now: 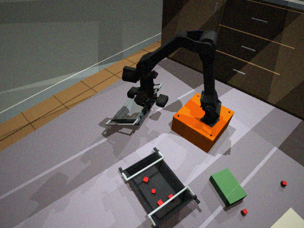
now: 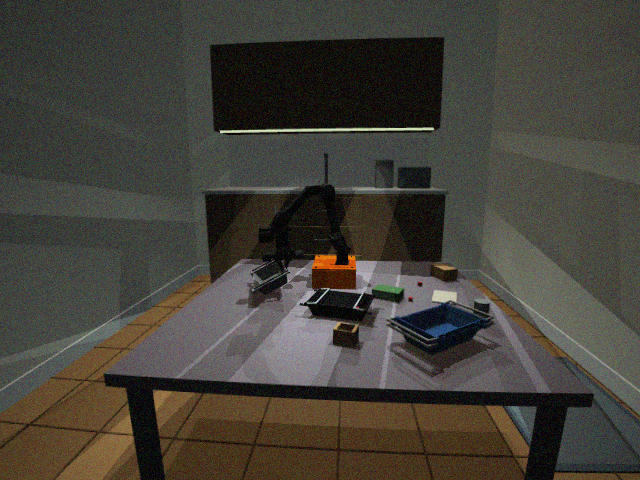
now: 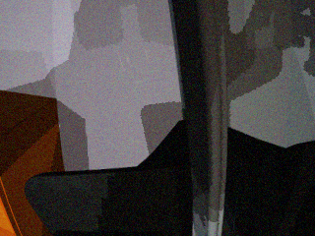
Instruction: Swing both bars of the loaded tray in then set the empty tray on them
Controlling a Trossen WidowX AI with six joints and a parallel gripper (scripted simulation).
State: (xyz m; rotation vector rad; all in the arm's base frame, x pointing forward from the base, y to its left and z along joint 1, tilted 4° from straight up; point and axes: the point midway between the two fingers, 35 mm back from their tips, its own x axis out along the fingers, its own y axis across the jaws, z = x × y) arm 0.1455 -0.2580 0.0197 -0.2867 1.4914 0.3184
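The tray lies 30 mm ahead of my gripper tip and 70 mm to the right of it. The rest, counted from my gripper tip: green block: 20 mm ahead, 480 mm to the left, 60 mm below; then brown box: 460 mm ahead, 330 mm to the left, 70 mm below; then white sheet: 10 mm behind, 730 mm to the left, 80 mm below.
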